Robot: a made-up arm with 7 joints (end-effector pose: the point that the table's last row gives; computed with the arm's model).
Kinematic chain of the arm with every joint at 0, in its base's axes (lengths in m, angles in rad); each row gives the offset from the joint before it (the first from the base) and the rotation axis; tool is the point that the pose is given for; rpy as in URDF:
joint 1: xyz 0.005 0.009 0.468 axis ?
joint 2: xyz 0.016 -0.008 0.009 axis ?
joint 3: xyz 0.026 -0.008 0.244 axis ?
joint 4: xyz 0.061 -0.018 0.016 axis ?
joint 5: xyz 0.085 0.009 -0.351 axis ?
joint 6: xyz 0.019 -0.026 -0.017 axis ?
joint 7: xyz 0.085 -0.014 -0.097 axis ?
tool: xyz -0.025 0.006 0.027 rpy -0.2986 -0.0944 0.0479
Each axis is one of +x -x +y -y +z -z.
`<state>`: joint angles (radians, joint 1 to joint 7).
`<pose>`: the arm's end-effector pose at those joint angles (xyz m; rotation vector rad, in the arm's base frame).
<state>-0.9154 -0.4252 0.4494 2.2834 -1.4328 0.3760 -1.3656</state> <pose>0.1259 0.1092 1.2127 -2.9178 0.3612 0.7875</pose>
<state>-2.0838 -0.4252 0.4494 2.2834 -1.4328 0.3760 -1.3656</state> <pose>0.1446 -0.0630 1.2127 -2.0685 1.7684 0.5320</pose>
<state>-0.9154 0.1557 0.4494 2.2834 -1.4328 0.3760 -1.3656</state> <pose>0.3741 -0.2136 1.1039 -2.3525 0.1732 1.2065</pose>
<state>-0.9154 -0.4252 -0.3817 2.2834 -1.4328 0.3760 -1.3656</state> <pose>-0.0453 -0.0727 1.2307 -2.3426 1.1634 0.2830</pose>
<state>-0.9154 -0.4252 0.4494 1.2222 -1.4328 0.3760 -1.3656</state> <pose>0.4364 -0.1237 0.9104 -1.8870 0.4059 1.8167</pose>
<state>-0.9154 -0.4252 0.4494 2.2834 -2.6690 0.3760 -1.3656</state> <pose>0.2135 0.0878 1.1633 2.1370 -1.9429 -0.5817</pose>
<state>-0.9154 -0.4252 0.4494 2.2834 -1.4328 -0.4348 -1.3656</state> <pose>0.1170 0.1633 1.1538 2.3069 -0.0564 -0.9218</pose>
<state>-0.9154 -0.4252 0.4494 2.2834 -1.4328 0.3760 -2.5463</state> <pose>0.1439 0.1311 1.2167 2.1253 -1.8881 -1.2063</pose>
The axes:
joint 1: +z
joint 2: +y
joint 3: +z
joint 4: -y
joint 5: -z
joint 6: +y
joint 7: -z

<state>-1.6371 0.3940 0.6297 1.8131 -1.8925 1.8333 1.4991</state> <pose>0.1580 -0.6068 0.7551 -2.4218 0.1279 -1.8894</pose>
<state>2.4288 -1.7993 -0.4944 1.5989 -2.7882 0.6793 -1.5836</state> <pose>0.4759 -0.1192 0.9091 -2.0923 -1.4333 1.1718</pose>
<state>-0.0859 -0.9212 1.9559 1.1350 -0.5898 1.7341 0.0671</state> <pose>-0.0967 0.4564 0.4911 -1.9595 -0.9491 1.2934</pose>
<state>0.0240 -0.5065 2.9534 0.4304 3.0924 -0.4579 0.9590</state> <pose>-0.0699 0.0267 0.2952 -0.0085 -0.3993 -1.0866</pose>
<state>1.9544 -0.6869 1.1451 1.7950 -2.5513 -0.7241 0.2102</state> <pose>-0.3330 -0.2404 0.8338 -0.3805 1.1776 0.2327</pose>
